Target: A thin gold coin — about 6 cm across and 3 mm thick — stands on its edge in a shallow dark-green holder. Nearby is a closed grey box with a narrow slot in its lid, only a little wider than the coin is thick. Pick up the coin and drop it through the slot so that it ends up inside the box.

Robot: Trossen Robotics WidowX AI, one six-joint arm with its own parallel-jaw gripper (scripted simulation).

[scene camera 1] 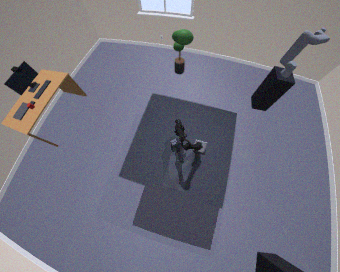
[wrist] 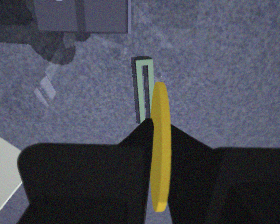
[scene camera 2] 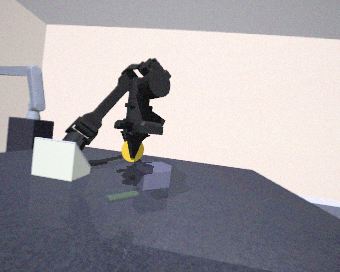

The gripper holds a gold coin.
The gripper also shows in the wrist view.
